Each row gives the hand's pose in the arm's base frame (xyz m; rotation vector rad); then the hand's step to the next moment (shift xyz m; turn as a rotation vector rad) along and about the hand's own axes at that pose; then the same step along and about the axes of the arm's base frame.
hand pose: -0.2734 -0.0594 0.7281 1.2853 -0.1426 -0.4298
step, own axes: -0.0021 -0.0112 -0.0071 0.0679 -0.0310 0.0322
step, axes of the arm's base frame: -0.0021 0.0048 -0.0124 0.0439 -0.0618 -0.0293
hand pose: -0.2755 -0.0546 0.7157 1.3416 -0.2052 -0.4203
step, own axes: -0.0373 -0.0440 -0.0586 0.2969 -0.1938 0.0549
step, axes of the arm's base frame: -0.0193 0.0605 -0.0523 0.2144 -0.2029 -0.2038
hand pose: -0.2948 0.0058 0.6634 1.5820 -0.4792 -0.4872
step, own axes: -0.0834 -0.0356 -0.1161 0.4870 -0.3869 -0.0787
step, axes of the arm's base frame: -0.0012 0.1449 -0.0266 0.4496 -0.1907 -0.3931
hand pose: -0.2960 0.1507 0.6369 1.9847 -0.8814 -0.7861
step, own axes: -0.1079 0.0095 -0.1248 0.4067 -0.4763 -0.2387
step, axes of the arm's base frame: 0.0328 0.1345 0.0903 0.5545 -0.0211 -0.3760
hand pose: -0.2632 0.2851 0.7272 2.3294 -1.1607 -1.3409
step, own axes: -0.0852 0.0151 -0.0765 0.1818 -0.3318 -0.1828
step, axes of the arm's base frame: 0.0302 0.0368 0.1052 0.3717 0.0553 -0.1880
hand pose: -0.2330 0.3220 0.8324 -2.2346 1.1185 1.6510
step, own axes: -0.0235 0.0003 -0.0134 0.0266 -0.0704 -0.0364
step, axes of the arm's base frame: 0.0073 0.0040 0.0258 0.0756 0.0186 -0.0304
